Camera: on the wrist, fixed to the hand. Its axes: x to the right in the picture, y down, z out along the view.
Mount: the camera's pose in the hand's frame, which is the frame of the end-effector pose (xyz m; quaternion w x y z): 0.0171 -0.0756 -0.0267 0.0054 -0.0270 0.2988 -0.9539
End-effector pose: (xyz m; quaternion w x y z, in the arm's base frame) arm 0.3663 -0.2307 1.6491 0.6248 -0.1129 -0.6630 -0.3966
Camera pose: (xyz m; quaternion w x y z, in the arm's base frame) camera 0.3339 -0.3043 1.6332 0.1799 -0.7335 -0.0861 0.6498
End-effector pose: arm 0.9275 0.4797 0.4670 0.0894 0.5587 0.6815 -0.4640
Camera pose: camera 0.8681 0.5150 0.5111 0.6307 0.5109 -0.5759 -0.0976
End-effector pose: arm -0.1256 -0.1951 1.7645 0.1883 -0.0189 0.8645 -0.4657
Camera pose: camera -0.1614 -0.2201 1.8339 0.7020 0.6907 -0.0555 0.1644
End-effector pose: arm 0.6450 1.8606 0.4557 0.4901 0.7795 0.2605 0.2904
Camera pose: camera 0.6288 1.9178 0.3992 0.2229 -0.3443 0.8836 -0.2260
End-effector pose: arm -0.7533 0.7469 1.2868 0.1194 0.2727 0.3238 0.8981
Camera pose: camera -0.7796 0.7974 1.2278 0.7679 -0.5790 0.2733 -0.0188
